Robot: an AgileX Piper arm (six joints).
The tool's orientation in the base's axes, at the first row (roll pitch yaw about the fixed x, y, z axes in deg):
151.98 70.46 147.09
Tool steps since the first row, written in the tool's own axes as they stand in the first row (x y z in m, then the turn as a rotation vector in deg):
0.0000 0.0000 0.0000 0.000 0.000 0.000
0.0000 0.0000 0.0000 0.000 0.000 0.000
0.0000 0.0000 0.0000 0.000 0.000 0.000
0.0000 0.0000 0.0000 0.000 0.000 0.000
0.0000 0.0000 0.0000 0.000 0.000 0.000
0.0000 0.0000 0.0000 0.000 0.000 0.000
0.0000 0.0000 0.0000 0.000 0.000 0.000
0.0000 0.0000 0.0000 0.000 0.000 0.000
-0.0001 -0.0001 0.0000 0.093 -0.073 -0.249
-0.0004 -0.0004 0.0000 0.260 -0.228 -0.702
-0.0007 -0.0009 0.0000 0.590 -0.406 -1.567
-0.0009 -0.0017 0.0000 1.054 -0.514 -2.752
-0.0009 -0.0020 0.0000 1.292 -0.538 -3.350
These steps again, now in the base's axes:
0.0000 0.0000 0.0000 0.000 0.000 0.000
0.0000 0.0000 0.0000 0.000 0.000 0.000
0.0000 0.0000 0.0000 0.000 0.000 0.000
0.0000 0.0000 0.0000 0.000 0.000 0.000
0.0000 0.0000 0.0000 0.000 0.000 0.000
0.0000 0.0000 0.0000 0.000 0.000 0.000
0.0000 0.0000 0.0000 0.000 0.000 0.000
0.0000 0.0000 0.0000 0.000 0.000 0.000
0.0000 -0.0001 0.0001 -0.271 -0.040 -0.026
0.0001 -0.0005 0.0003 -0.767 -0.136 -0.074
0.0001 -0.0010 0.0005 -1.704 -0.201 -0.157
0.0001 -0.0018 0.0006 -2.976 -0.154 -0.262
0.0000 -0.0021 0.0005 -3.616 -0.100 -0.313

